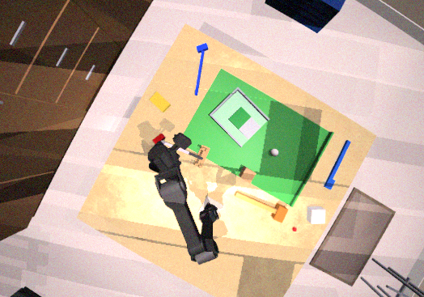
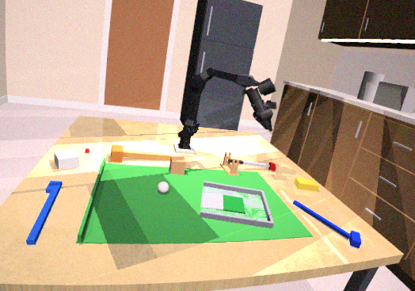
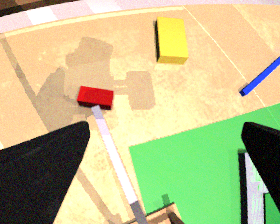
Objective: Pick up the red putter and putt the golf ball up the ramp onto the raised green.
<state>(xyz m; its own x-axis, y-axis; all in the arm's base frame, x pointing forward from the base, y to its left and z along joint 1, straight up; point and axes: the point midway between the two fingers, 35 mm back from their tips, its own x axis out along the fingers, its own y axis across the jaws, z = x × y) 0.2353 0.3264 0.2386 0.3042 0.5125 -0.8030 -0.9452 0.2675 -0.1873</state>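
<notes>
Right now the wooden stand is 190 mm below my gripper tip, 150 mm to the right of it and 10 mm behind it. From my gripper tip the other things lie so: wooden cube: 420 mm to the right, 190 mm below, 30 mm ahead; yellow block: 210 mm below, 200 mm to the left, 130 mm ahead; green mat: 370 mm to the right, 240 mm ahead, 220 mm below.
</notes>
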